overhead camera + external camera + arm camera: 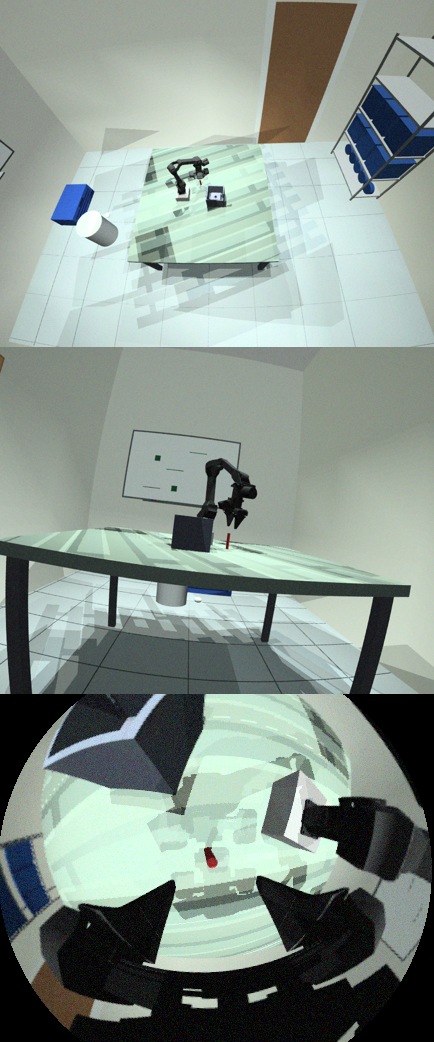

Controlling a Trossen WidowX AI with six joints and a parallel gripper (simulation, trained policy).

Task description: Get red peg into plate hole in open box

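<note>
The red peg lies 1 cm to the right of my gripper tip and 7 cm below it. The rest, counted from my gripper tip: pale plate 12 cm ahead, 21 cm to the right, 6 cm below.
</note>
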